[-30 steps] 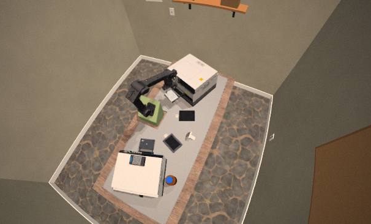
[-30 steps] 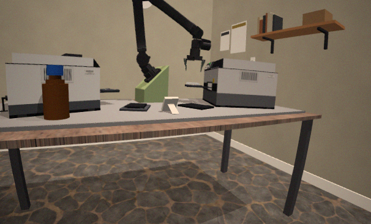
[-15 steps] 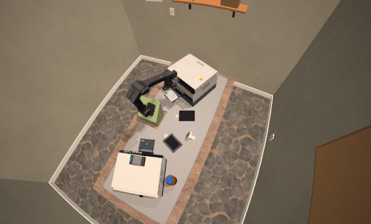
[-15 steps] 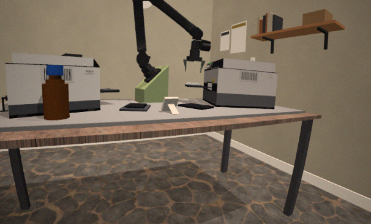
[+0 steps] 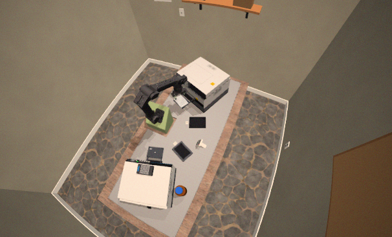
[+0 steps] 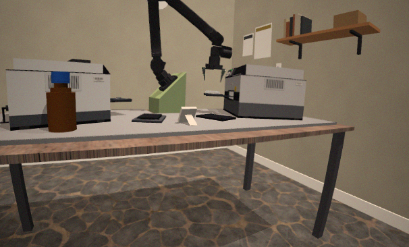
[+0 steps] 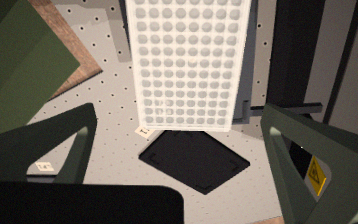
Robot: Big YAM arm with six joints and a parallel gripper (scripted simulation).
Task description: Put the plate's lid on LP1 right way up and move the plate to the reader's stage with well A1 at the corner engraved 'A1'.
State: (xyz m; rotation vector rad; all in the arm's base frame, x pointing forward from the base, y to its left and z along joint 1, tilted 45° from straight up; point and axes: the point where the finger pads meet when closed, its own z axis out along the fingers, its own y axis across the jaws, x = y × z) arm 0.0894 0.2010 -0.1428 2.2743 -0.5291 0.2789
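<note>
Right now the lidded white well plate is 7 cm below my hand. Round my hand: black pad 22 cm ahead, 9 cm to the right, 19 cm below; dark lid 22 cm ahead, 41 cm to the right, 18 cm below; grey pad 22 cm ahead, 41 cm to the right, 19 cm below.
</note>
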